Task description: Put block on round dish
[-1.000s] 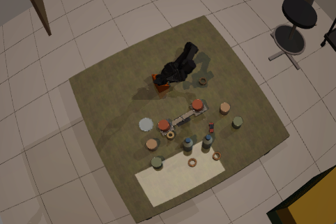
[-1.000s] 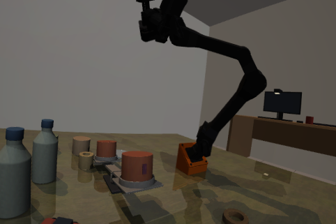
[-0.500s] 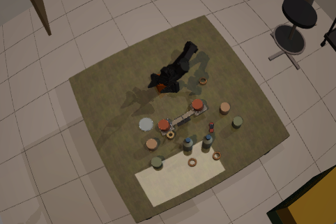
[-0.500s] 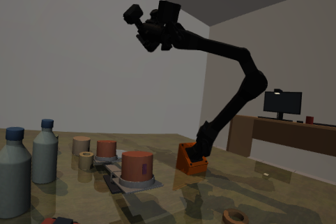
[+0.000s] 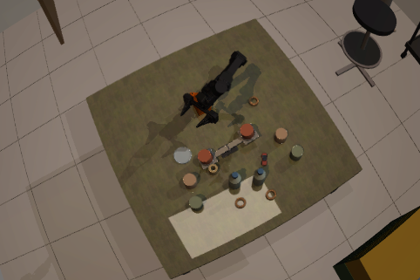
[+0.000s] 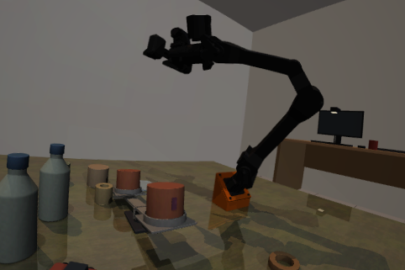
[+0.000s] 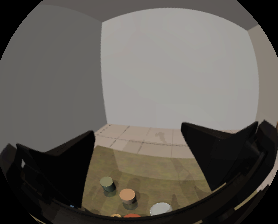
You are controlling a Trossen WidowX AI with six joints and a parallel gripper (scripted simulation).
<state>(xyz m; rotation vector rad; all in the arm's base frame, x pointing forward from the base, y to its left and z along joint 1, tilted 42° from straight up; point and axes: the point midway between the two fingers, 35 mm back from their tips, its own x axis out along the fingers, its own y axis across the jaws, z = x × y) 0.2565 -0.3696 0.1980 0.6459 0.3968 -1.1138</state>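
Right now the cup is 4 cm ahead of my gripper tip, 2 cm to the left of it and 40 cm below it. Round my gripper tip: small red object 19 cm ahead, 32 cm to the left, 45 cm below; bluish block 4 cm ahead, 4 cm to the left, 42 cm below; round dish 5 cm behind, 6 cm to the right, 46 cm below.
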